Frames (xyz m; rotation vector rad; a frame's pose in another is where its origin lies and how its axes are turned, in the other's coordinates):
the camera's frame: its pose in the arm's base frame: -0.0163 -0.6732 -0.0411 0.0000 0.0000 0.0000
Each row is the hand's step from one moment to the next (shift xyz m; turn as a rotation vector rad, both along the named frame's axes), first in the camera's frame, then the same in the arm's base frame.
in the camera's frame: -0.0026 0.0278 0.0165 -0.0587 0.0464 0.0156
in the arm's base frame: -0.0026 0.0278 0.0165 -0.0587 0.0464 0.0156
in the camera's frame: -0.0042 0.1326 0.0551 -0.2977 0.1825 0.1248
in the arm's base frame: -0.0042 0.1326 0.0551 -0.2977 0.1825 0.1248
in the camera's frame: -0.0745 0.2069 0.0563 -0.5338 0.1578 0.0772
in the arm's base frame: -0.0745 0.2069 0.0563 -0.5338 0.1578 0.0772
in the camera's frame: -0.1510 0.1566 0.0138 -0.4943 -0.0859 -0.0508
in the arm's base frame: -0.1510 0.1566 0.0138 -0.4943 -0.0859 -0.0508
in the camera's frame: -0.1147 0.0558 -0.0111 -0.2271 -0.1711 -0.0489
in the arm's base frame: -0.1147 0.0558 -0.0111 -0.2271 -0.1711 -0.0489
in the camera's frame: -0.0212 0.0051 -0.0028 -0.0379 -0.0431 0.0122
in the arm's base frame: -0.0212 0.0051 -0.0028 -0.0379 -0.0431 0.0122
